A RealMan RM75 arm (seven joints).
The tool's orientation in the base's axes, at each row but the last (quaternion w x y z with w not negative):
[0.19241, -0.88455, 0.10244, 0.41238]
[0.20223, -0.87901, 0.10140, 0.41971]
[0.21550, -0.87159, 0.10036, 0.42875]
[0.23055, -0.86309, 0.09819, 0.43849]
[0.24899, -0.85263, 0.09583, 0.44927]
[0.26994, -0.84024, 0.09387, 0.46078]
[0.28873, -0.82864, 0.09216, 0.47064]
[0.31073, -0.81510, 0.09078, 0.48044]
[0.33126, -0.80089, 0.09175, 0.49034]
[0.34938, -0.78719, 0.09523, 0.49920]
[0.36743, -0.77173, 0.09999, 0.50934]
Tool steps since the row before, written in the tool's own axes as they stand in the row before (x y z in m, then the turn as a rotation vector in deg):
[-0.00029, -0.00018, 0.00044, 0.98, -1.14, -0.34]
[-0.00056, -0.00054, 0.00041, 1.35, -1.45, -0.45]
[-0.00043, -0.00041, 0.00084, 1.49, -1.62, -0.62]
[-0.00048, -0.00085, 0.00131, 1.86, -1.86, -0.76]
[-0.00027, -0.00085, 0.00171, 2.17, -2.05, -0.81]
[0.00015, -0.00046, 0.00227, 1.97, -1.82, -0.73]
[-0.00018, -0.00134, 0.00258, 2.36, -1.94, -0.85]
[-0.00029, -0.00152, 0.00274, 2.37, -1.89, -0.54]
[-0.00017, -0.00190, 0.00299, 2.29, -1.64, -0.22]
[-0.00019, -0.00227, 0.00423, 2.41, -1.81, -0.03]
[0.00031, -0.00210, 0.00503, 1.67, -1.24, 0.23]
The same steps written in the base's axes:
[-0.00043, 0.00036, 0.00001, 1.25, 0.87, -0.26]
[-0.00045, 0.00067, 0.00035, 1.66, 1.09, -0.40]
[-0.00071, 0.00075, 0.00001, 1.93, 1.17, -0.37]
[-0.00090, 0.00136, -0.00002, 2.34, 1.32, -0.53]
[-0.00106, 0.00159, -0.00030, 2.63, 1.48, -0.69]
[-0.00137, 0.00162, -0.00093, 2.37, 1.31, -0.64]
[-0.00140, 0.00253, -0.00033, 2.72, 1.38, -0.87]
[-0.00146, 0.00278, -0.00007, 2.47, 1.53, -1.01]
[-0.00136, 0.00328, 0.00009, 2.08, 1.52, -1.15]
[-0.00200, 0.00437, 0.00011, 2.09, 1.80, -1.22]
[-0.00233, 0.00492, -0.00035, 1.26, 1.40, -0.91]

